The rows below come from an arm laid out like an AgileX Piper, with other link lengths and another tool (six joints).
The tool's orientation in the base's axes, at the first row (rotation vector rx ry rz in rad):
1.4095 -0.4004 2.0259
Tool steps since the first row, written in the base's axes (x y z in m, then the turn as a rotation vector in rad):
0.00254 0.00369 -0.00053 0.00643 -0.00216 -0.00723
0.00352 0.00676 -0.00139 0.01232 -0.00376 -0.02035
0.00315 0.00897 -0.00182 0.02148 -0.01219 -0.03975
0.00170 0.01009 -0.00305 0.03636 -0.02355 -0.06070
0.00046 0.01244 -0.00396 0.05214 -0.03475 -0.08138
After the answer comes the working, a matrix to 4 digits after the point.
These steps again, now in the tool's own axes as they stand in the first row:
0.00012 -0.00449 -0.00046 -0.00881 -0.00328 0.00315
0.00010 -0.00753 -0.00183 -0.02272 -0.00724 0.00334
0.00050 -0.00900 -0.00353 -0.04536 -0.00882 0.00742
0.00006 -0.00904 -0.00569 -0.07167 -0.01204 0.01673
0.00026 -0.01010 -0.00828 -0.09788 -0.01594 0.02671

The tool's axes in the first row as the columns of a matrix, in the base's axes (rounded; the answer above uses it unrounded):
-0.2288 -0.6474 0.7270
0.3221 -0.7551 -0.5710
0.9186 0.1035 0.3813

